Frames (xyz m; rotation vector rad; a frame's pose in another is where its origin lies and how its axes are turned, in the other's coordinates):
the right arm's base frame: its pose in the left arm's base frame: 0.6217 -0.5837 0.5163 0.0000 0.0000 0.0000
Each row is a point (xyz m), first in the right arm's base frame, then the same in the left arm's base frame.
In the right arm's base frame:
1: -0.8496 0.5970 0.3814
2: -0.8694 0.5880 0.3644
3: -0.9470 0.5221 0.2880
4: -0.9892 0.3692 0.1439
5: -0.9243 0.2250 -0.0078
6: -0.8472 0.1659 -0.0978
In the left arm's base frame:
1: -0.2279 0.0133 0.8977
2: -0.2477 0.0043 0.8807
3: -0.3253 -0.0616 0.8043
4: -0.3675 -0.2145 0.6602
5: -0.3026 -0.3587 0.5085
6: -0.2255 -0.4178 0.4185

